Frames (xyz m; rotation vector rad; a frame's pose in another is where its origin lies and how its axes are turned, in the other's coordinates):
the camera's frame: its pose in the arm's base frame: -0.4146 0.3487 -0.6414 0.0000 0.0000 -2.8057
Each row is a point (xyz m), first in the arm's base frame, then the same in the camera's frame.
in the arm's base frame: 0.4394 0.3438 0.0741
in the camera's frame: -0.8047 0.2861 0.7155
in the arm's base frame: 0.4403 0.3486 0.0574
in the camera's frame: -0.8071 0.2819 0.6988
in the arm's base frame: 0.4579 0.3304 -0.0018
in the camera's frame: -0.8177 0.3049 0.6396
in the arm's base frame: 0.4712 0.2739 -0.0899
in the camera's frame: -0.8116 0.3626 0.5515
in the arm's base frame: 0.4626 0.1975 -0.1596
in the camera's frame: -0.7783 0.4319 0.4818
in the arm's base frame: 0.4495 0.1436 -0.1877
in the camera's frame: -0.7482 0.4785 0.4537
